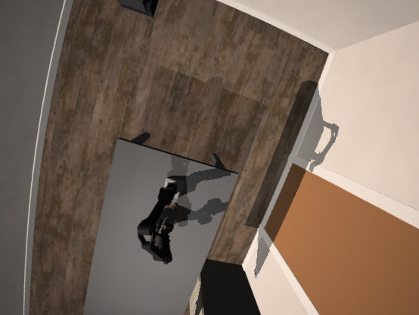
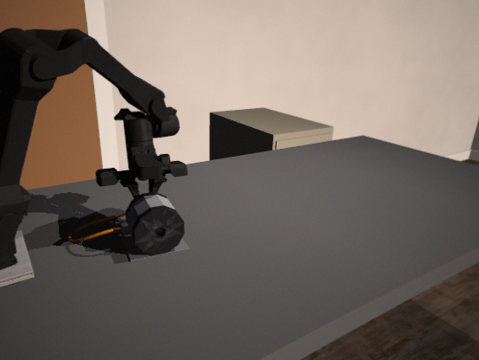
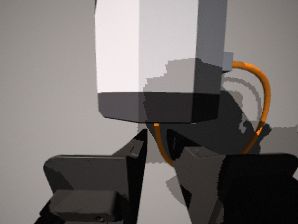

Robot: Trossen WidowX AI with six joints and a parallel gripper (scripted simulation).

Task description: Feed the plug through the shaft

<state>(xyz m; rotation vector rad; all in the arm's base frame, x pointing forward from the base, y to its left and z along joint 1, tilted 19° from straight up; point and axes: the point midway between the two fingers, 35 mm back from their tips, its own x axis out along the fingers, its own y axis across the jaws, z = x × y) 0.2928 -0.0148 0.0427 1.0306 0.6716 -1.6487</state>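
The grey plug lies 1 cm behind my hand, 5 cm to the right of it and 3 cm below it. Round my hand: thin grey plate (2 cm behind, 7 cm to the right, 8 cm below).
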